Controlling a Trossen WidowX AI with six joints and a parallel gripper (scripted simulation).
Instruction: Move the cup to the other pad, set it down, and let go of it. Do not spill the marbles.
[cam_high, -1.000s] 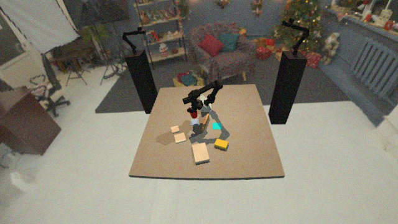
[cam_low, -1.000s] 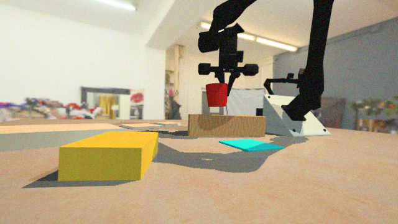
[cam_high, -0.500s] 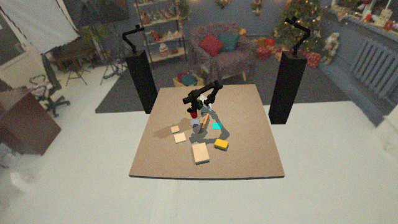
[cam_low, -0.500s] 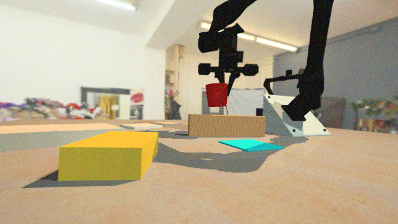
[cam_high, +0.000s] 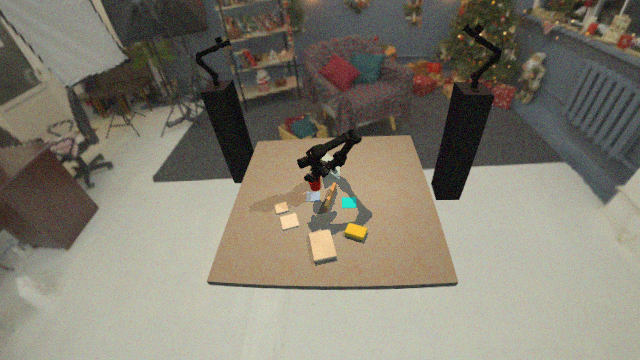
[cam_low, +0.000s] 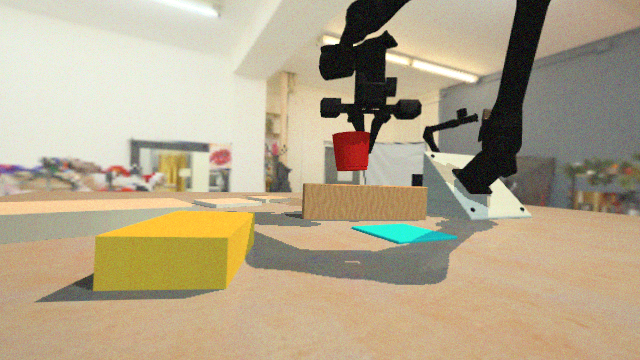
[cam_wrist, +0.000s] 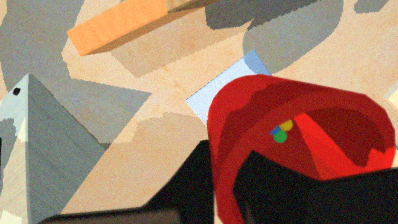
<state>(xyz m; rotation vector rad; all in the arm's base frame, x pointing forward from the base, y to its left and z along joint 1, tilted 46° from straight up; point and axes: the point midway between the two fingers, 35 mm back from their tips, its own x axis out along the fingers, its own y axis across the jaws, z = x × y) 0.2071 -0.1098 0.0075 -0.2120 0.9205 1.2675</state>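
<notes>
The cyan pad lies 190 mm to the left of my gripper tip, 120 mm below it and 80 mm ahead of it. From my gripper tip the other things lie so: tan wooden block (100 mm below, 80 mm to the left, 50 mm ahead); then pale blue pad (120 mm below, 40 mm to the right, 20 mm ahead); then red cup (30 mm ahead, 20 mm to the right).
</notes>
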